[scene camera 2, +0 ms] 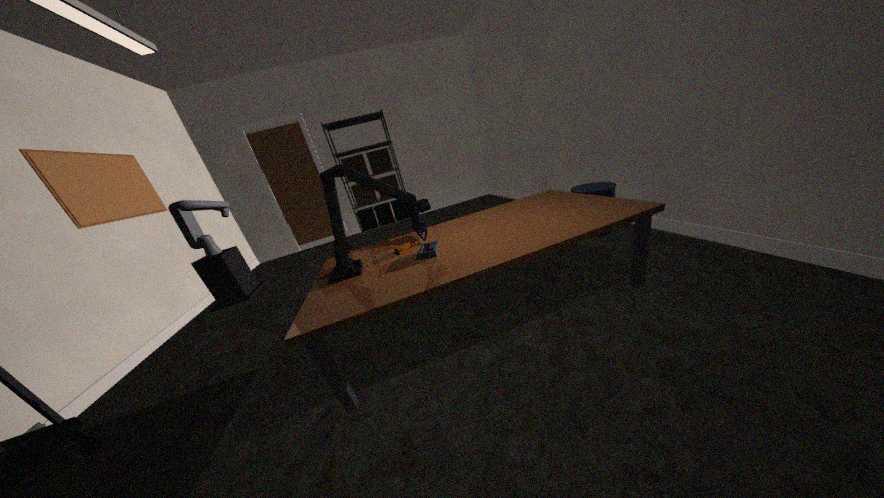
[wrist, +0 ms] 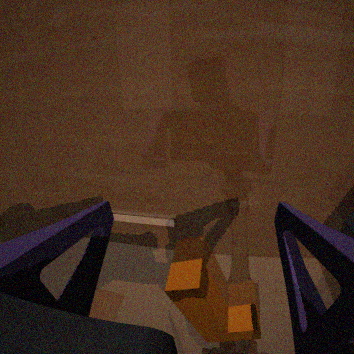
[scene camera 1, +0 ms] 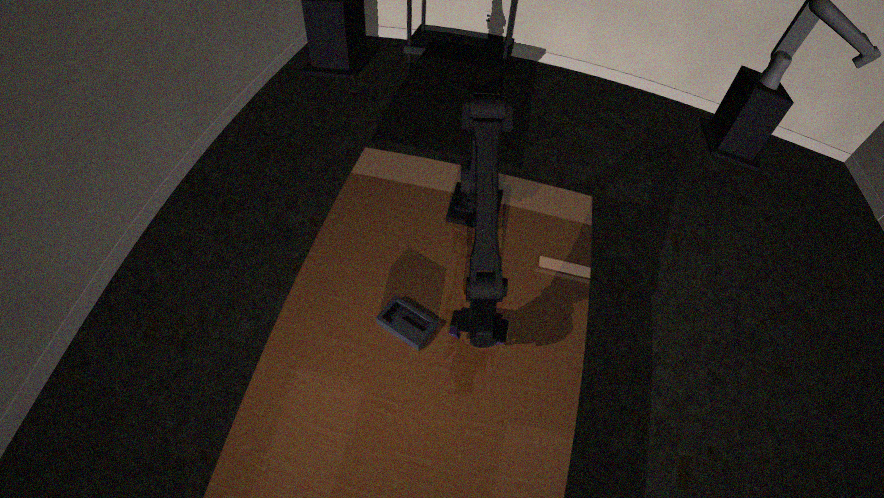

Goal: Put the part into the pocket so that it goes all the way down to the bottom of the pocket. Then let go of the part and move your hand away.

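Frame: origin at the arm's base, x ahead, y left, z up, level; centimetres.
Where they show: gripper, fingertip midpoint: (scene camera 2: 423, 238) (wrist: 191, 210); arm's base at its link origin: (scene camera 2: 346, 268).
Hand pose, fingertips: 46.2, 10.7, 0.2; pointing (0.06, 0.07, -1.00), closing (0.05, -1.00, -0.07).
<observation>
Things, the pixels of their top centre, and the offset from my fingertips, as dx, dy, dz. Level surfaces: height alone.
- orange part at its top centre: (wrist: 218, 319) (scene camera 2: 404, 245) -12.5, -2.9, -0.1
- grey block with the pocket, top centre: (scene camera 1: 406, 319) (scene camera 2: 428, 246) -0.4, -19.5, +0.5
- wooden table at its surface level: dz -3.1
The orange part (scene camera 2: 405, 248) (wrist: 185, 275) lies on the table, with two raised ends in the wrist view. The arm hides it in scene camera 1. The grey block with the pocket (scene camera 1: 399, 335) (scene camera 2: 426, 254) stands on the table beside the part; its pocket looks empty in scene camera 1. My gripper (scene camera 1: 476, 338) (scene camera 2: 422, 234) (wrist: 191, 210) is open and empty, above the table. In the wrist view the part shows low in the picture, between the two fingers and nearer the arm's base than the fingertips.
A pale strip (scene camera 1: 564, 266) (wrist: 142, 219) lies near the side edge of the wooden table (scene camera 1: 383, 433) (scene camera 2: 525, 231). A dark edge shows at the right of the wrist view. Another arm on a pedestal (scene camera 1: 751, 114) (scene camera 2: 223, 272) stands off the table. The light is dim.
</observation>
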